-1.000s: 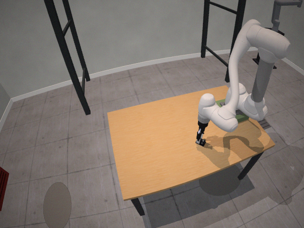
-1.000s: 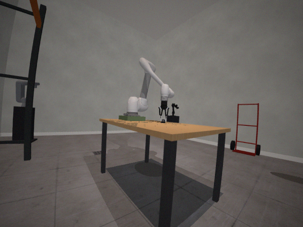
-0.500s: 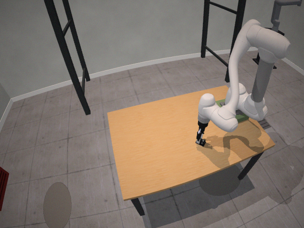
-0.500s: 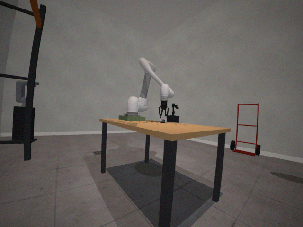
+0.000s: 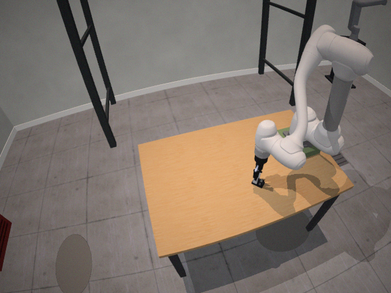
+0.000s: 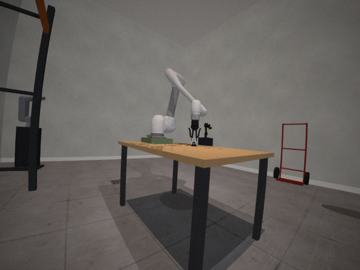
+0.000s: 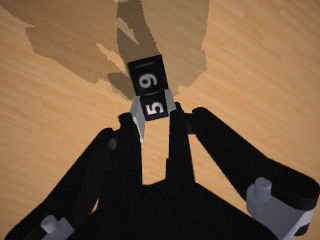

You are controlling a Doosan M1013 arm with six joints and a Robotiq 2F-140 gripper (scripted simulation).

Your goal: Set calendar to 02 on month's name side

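Now: the black number cube 30 mm below my hand.
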